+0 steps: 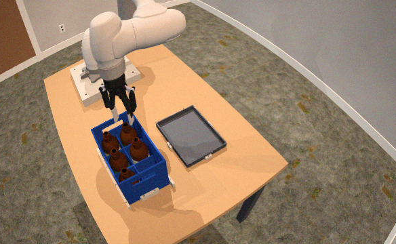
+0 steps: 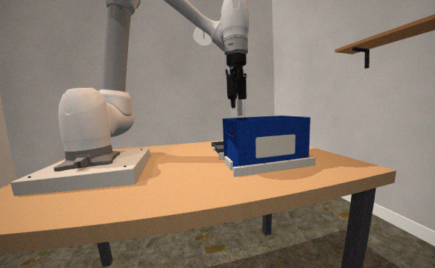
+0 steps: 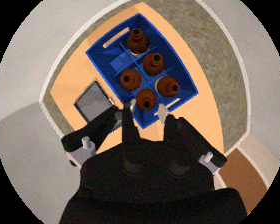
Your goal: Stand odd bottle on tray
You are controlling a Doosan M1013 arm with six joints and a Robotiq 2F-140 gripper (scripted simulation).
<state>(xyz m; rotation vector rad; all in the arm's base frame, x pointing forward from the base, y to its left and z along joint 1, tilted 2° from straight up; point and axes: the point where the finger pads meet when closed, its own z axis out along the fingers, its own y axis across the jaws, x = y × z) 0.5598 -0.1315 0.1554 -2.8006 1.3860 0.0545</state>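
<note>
Right now the blue crate is 8 cm ahead of my hand, 5 cm to the right of it and 13 cm below it. Also, from my hand: bottle (7 cm ahead, 10 cm to the right, 13 cm below); dark tray (11 cm ahead, 23 cm to the left, 20 cm below).
</note>
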